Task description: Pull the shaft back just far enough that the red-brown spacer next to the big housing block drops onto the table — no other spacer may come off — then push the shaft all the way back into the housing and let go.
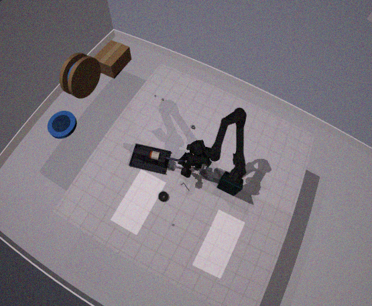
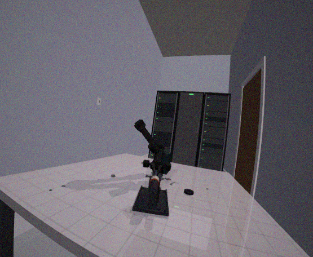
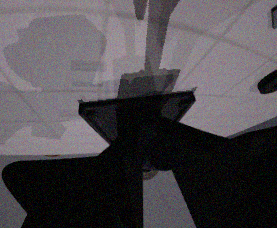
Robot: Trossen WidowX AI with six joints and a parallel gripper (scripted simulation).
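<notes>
Now: the grey shaft 6 cm ahead of my gripper tip, 2 cm to the left of it and 2 cm above it. The rest, counted from my gripper tip: dark fixture plate: 18 cm ahead, 5 cm to the left, 1 cm below; red-brown spacer: 16 cm ahead, 4 cm to the left, 2 cm above; bent key: 10 cm to the left, 9 cm behind, 5 cm below.
</notes>
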